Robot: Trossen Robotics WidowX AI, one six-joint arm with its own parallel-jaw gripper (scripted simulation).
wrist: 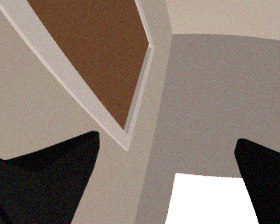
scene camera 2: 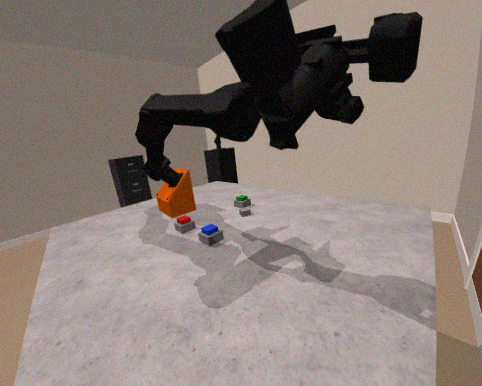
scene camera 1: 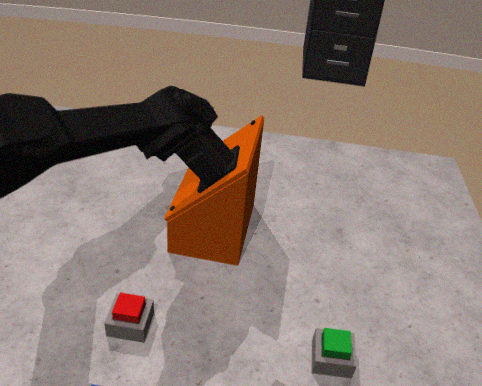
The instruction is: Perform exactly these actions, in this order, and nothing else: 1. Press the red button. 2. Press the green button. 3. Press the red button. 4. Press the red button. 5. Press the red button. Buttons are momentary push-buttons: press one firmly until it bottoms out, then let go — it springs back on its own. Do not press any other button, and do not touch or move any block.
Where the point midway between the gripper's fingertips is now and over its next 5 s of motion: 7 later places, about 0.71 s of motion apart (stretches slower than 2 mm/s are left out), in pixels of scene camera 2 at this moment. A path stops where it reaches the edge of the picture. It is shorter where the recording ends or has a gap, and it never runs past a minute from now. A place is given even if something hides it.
My gripper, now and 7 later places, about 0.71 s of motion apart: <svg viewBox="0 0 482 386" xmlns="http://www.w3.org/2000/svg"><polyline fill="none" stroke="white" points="361,22 306,113 185,188 181,210 183,215 183,216 190,186 236,174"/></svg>
